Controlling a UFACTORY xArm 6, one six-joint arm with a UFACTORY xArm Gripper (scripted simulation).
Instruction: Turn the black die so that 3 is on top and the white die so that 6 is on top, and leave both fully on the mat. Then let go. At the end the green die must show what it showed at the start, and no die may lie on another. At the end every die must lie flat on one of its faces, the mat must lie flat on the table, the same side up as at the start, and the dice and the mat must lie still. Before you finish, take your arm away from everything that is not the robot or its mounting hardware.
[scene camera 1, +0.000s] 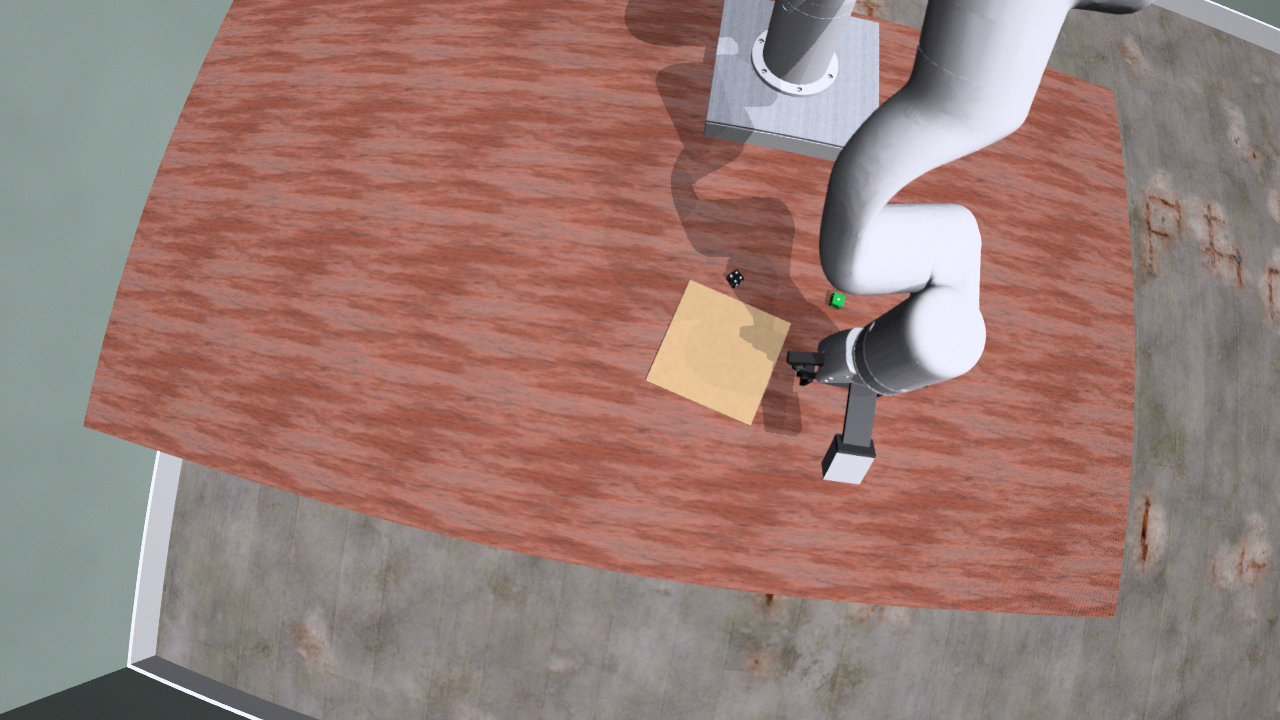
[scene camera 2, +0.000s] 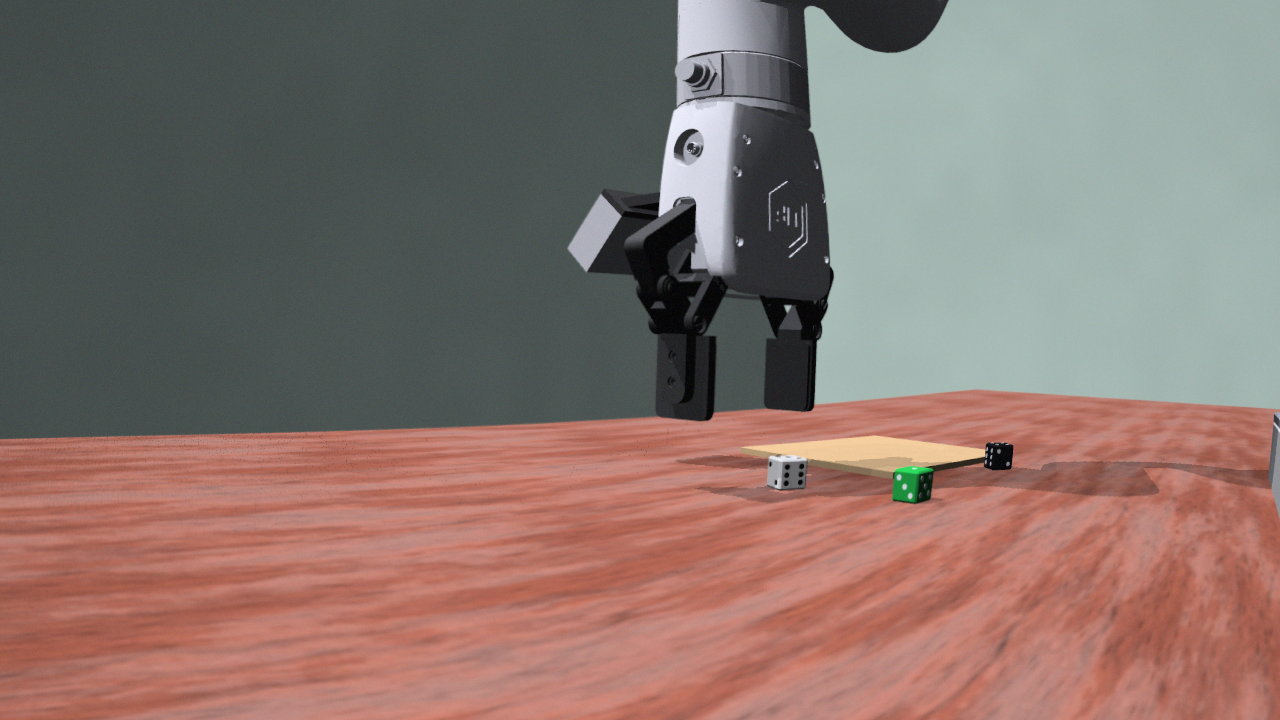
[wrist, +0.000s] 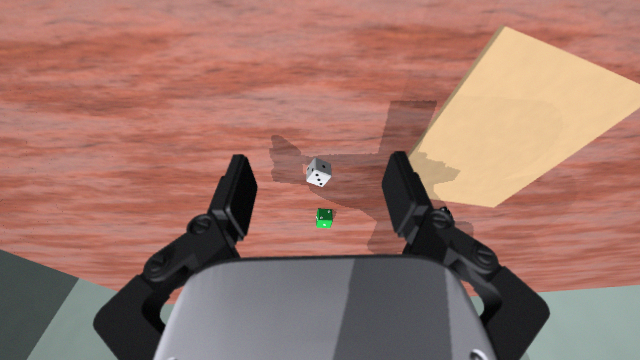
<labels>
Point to a green die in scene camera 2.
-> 912, 484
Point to my gripper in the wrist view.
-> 319, 169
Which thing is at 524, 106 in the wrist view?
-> A tan mat.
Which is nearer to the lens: the white die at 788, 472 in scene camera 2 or the tan mat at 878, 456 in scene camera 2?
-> The white die.
</labels>
